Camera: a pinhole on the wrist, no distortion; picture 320 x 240 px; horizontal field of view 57.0 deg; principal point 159.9 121.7 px. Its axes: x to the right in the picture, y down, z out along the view. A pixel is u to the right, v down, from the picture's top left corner.
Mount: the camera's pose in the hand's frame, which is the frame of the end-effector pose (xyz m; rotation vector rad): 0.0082 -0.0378 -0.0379 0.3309 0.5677 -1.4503
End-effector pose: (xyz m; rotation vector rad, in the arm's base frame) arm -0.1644 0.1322 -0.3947 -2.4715 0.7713 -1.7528
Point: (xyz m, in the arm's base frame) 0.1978 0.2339 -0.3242
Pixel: 167 154
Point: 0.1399 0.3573 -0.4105
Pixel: 232 41
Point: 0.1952 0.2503 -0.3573
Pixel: 166 125
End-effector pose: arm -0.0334 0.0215 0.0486 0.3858 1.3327 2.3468
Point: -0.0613 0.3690 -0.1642
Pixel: 295 225
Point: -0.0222 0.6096 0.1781
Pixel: 58 218
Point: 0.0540 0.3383 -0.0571
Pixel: 194 128
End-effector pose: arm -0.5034 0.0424 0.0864 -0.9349 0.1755 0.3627
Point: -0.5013 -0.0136 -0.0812
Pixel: behind the camera
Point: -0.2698 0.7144 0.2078
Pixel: outside the picture
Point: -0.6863 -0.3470 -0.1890
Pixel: behind the camera
